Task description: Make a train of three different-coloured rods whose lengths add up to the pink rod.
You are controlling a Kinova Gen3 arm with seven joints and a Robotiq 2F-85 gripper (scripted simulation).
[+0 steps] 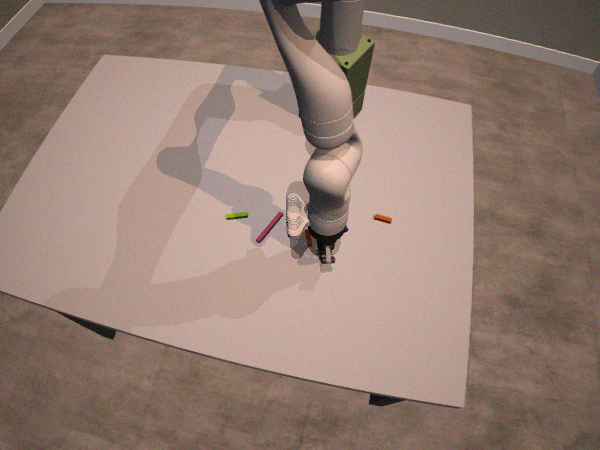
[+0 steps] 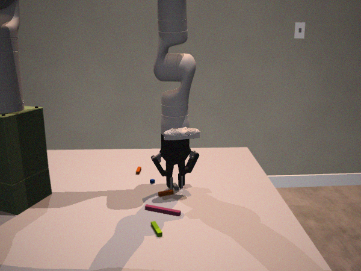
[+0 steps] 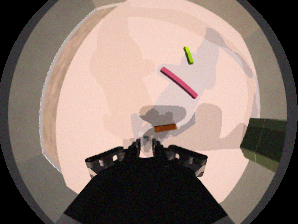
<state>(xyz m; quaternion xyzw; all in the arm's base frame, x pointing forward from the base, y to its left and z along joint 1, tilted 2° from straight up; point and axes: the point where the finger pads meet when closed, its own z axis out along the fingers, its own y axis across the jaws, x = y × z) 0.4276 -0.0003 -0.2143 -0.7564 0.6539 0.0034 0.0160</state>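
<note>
Now: hand 10 mm above the grey rod. From my hand the other things lie so: pink rod: 50 mm behind, 130 mm to the right, 10 mm below; then lime rod: 80 mm behind, 210 mm to the right, 10 mm below; then blue rod: 60 mm behind, 50 mm to the left, 10 mm below.
</note>
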